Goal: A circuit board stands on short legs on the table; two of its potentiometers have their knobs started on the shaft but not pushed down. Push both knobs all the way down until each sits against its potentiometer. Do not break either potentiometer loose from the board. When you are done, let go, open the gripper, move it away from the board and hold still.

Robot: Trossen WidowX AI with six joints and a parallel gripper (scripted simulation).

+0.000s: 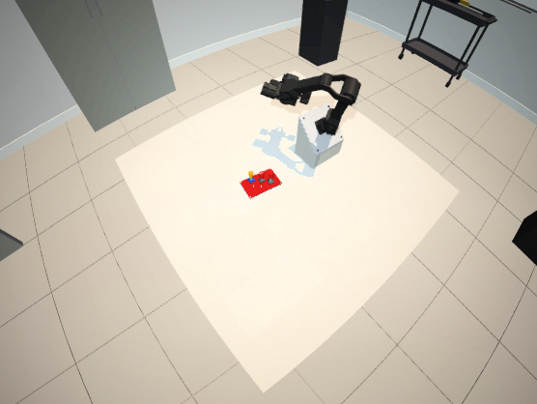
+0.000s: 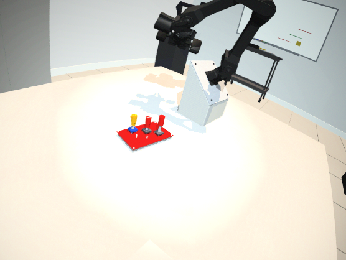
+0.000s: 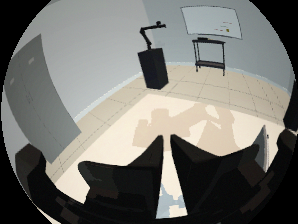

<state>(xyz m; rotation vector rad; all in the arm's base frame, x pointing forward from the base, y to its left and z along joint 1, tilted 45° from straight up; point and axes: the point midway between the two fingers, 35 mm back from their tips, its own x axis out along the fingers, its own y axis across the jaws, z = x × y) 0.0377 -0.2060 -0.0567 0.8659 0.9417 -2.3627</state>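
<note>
My gripper tip is 320 mm short of the red knob, 210 mm above it and 200 mm to the right of it. From my gripper tip the other things lie so: yellow knob: 360 mm ahead, 210 mm below, 170 mm to the left.
</note>
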